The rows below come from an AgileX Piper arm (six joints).
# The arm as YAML. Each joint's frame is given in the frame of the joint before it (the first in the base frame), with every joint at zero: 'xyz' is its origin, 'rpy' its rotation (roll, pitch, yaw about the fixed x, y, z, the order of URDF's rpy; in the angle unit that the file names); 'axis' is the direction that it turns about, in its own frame. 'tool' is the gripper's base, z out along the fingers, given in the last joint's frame.
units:
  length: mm
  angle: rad
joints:
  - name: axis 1
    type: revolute
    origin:
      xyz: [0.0, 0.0, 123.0]
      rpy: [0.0, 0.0, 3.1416]
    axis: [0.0, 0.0, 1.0]
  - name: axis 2
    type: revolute
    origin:
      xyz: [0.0, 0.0, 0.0]
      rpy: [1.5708, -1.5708, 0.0]
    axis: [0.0, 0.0, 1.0]
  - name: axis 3
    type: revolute
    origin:
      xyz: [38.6, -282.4, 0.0]
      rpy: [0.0, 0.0, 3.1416]
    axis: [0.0, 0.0, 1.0]
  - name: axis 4
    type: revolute
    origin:
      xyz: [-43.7, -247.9, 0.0]
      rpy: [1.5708, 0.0, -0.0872]
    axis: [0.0, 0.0, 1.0]
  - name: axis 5
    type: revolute
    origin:
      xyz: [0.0, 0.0, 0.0]
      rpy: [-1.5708, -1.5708, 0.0]
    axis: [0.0, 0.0, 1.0]
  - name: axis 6
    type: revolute
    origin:
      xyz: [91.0, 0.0, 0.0]
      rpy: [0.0, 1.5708, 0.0]
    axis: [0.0, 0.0, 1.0]
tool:
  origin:
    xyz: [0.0, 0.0, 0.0]
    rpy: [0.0, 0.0, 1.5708]
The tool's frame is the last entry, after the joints.
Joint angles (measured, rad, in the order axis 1, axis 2, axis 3, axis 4, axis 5, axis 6), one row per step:
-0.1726 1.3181 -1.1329 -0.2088 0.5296 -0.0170
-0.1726 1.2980 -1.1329 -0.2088 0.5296 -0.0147
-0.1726 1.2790 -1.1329 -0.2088 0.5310 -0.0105
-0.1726 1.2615 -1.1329 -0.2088 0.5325 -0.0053
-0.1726 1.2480 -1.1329 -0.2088 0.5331 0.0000
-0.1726 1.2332 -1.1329 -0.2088 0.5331 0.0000
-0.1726 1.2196 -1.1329 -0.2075 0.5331 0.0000
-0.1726 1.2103 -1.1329 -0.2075 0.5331 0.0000
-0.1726 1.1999 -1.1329 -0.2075 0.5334 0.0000
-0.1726 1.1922 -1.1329 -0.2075 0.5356 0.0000
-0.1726 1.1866 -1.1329 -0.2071 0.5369 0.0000
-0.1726 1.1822 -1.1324 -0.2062 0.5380 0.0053
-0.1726 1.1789 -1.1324 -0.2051 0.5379 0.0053
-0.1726 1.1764 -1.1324 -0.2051 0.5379 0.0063
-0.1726 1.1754 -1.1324 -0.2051 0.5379 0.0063
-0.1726 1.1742 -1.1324 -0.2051 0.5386 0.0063
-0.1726 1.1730 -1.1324 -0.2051 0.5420 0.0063
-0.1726 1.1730 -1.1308 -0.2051 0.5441 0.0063
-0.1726 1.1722 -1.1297 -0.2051 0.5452 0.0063
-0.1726 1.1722 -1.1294 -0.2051 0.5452 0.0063
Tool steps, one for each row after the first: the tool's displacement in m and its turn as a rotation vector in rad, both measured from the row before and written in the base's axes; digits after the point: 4 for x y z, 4 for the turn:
-0.0046 0.0008 0.0058 -0.0016 -0.0204 -0.0013
-0.0045 0.0008 0.0053 0.0003 -0.0184 -0.0026
-0.0042 0.0007 0.0048 0.0014 -0.0171 -0.0031
-0.0033 0.0006 0.0037 0.0021 -0.0140 -0.0029
-0.0036 0.0006 0.0040 -0.0025 -0.0146 0.0000
-0.0034 0.0006 0.0037 -0.0011 -0.0136 0.0000
-0.0024 0.0004 0.0025 -0.0016 -0.0092 0.0000
-0.0027 0.0005 0.0027 -0.0017 -0.0100 -0.0001
-0.0021 0.0003 0.0018 -0.0009 -0.0055 -0.0005
-0.0015 0.0003 0.0014 -0.0003 -0.0043 -0.0003
-0.0012 0.0002 0.0009 0.0049 -0.0043 -0.0027
-0.0008 0.0002 0.0008 0.0005 -0.0035 0.0001
-0.0007 0.0001 0.0006 0.0004 -0.0027 -0.0005
-0.0003 0.0000 0.0003 -0.0002 -0.0010 0.0000
-0.0003 0.0000 0.0003 -0.0001 -0.0005 -0.0001
-0.0005 0.0000 0.0000 0.0004 0.0021 -0.0007
-0.0001 0.0000 -0.0007 0.0006 0.0036 -0.0004
-0.0003 0.0000 -0.0002 0.0002 0.0014 -0.0002
0.0000 0.0000 -0.0001 0.0001 0.0003 0.0000

